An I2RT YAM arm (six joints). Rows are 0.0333 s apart.
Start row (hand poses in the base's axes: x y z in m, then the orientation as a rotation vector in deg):
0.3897, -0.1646, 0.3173, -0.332, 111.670, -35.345
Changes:
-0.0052, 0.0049, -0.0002, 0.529, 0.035, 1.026
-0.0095, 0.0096, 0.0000, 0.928, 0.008, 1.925
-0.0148, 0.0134, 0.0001, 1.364, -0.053, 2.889
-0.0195, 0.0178, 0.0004, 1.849, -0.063, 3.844
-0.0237, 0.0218, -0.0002, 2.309, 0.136, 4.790
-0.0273, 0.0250, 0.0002, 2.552, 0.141, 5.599
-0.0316, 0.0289, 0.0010, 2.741, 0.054, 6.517
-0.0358, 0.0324, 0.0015, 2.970, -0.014, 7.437
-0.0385, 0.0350, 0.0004, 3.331, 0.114, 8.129
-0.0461, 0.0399, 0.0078, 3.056, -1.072, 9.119
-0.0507, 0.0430, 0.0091, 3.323, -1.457, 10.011
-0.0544, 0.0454, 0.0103, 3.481, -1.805, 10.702
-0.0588, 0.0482, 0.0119, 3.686, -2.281, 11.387
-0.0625, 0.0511, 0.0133, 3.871, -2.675, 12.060
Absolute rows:
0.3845, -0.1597, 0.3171, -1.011, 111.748, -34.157
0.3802, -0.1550, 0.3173, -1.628, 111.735, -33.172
0.3749, -0.1512, 0.3174, -2.272, 111.684, -32.105
0.3702, -0.1468, 0.3177, -2.892, 111.692, -31.001
0.3660, -0.1428, 0.3171, -3.583, 111.886, -29.946
0.3624, -0.1396, 0.3175, -4.215, 111.845, -29.175
0.3581, -0.1357, 0.3183, -4.955, 111.678, -28.377
0.3539, -0.1322, 0.3188, -5.676, 111.536, -27.540
0.3512, -0.1296, 0.3177, -6.159, 111.650, -26.741
0.3436, -0.1247, 0.3251, -6.892, 110.275, -26.261
0.3390, -0.1216, 0.3264, -7.453, 109.831, -25.384
0.3353, -0.1192, 0.3276, -7.899, 109.424, -24.749
0.3309, -0.1164, 0.3292, -8.267, 108.906, -24.065
0.3272, -0.1135, 0.3306, -8.662, 108.460, -23.415

